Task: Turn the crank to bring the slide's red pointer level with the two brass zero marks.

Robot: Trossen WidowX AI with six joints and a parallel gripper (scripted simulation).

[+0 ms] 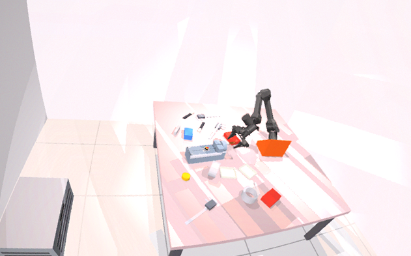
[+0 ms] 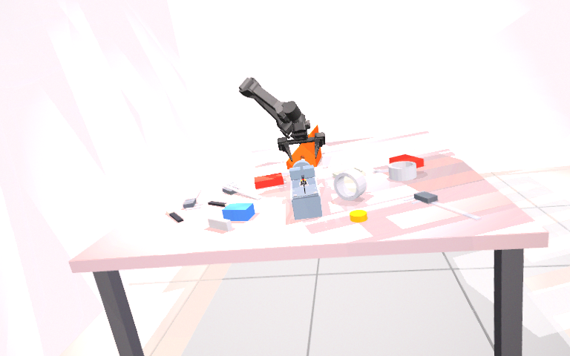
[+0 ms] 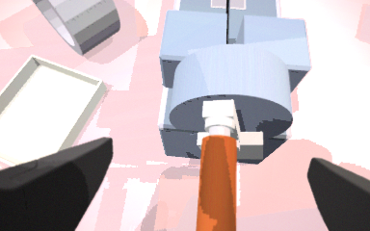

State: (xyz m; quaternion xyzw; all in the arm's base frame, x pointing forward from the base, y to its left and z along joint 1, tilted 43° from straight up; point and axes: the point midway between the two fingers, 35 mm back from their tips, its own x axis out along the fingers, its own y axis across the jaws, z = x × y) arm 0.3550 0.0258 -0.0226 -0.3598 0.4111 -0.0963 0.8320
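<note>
My gripper tip is 20 mm past the orange handle and 10 mm to the left of it. Round my gripper tip: red pointer (160 mm ahead, 10 mm to the left, 40 mm below); then yellow disc (320 mm ahead, 180 mm to the left, 110 mm below); then blue block (240 mm ahead, 210 mm to the right, 100 mm below).
</note>
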